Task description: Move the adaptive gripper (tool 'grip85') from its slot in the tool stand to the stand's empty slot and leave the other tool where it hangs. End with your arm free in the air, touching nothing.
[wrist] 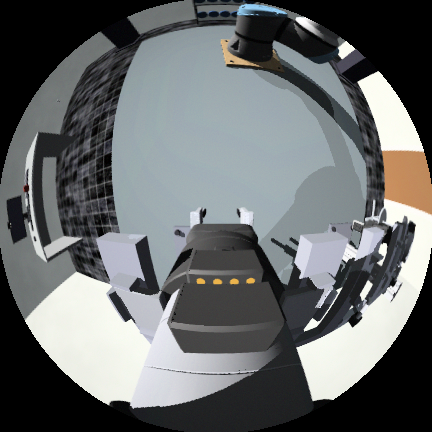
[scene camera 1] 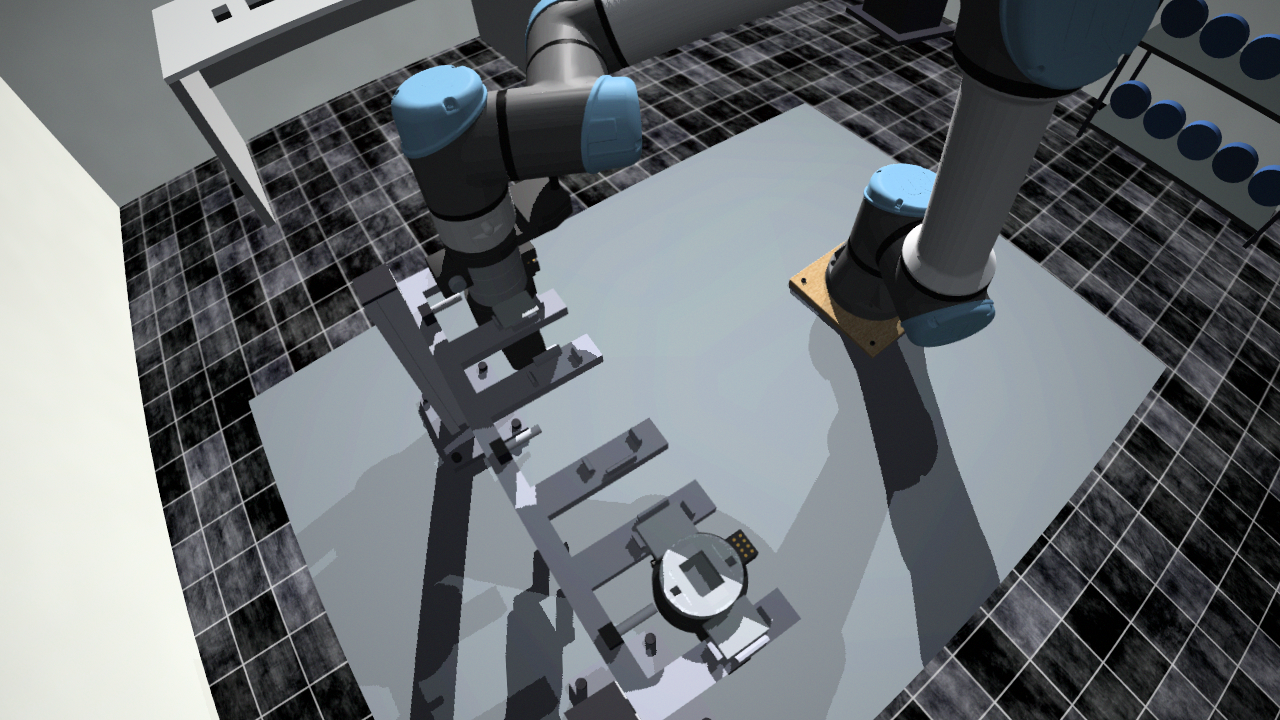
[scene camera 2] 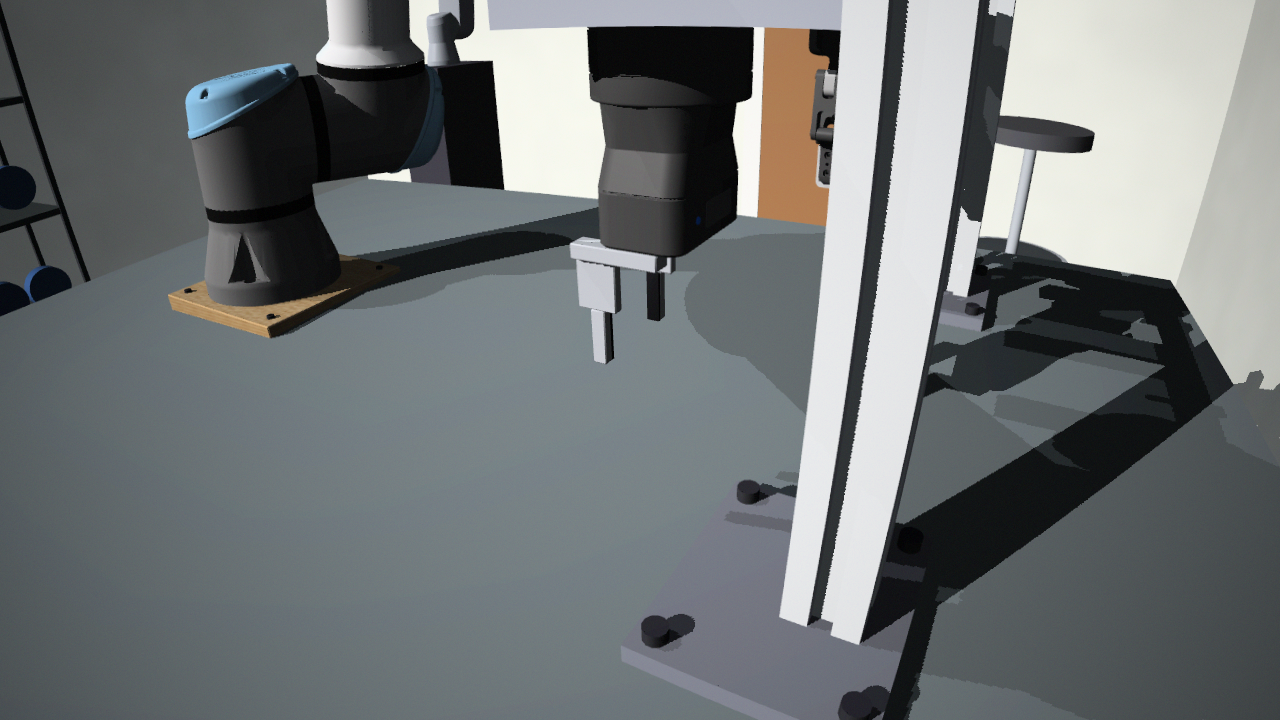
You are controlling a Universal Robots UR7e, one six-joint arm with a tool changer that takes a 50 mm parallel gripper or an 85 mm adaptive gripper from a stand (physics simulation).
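The tool stand carries two tools. My arm's wrist is down on the tool in the far end slot of scene camera 1, with no clear gap at the coupling. By its boxy body and flat light jaws this looks like the parallel gripper; its fingers stand apart and empty, and it sits between the slot's arms. The other tool hangs at the near end; its dark linked fingers, partly behind the post, look like the adaptive gripper's. The middle slot, beside a prong, is empty.
The robot base stands on a wooden plate across the mat. Pegs stand on the prongs and thin rods stick out from the stand's beam. A bolted foot plate holds the post. A white desk is at the back left.
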